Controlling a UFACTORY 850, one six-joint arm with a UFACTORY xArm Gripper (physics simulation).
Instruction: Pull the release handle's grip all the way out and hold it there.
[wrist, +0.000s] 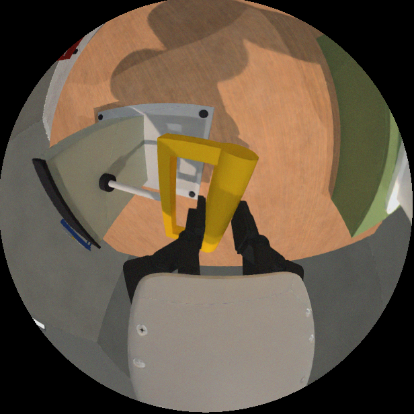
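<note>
The release handle's yellow grip (229, 182) is a D-shaped loop with a thick round bar on its right side. A pale rod (135, 190) runs from a black collar (107, 182) on the beige housing (117, 155) to the grip's left side, so a length of rod shows between housing and grip. My gripper (219, 209) is shut on the thick bar, with one black finger inside the loop and the other on the bar's outer right side. The lower end of the bar is partly hidden by the left finger.
A grey metal base plate (165, 111) with black bolts lies under the housing on the wooden table (280, 150). A green block (365, 135) stands at the right. A white and red object (70, 50) shows at the upper left edge.
</note>
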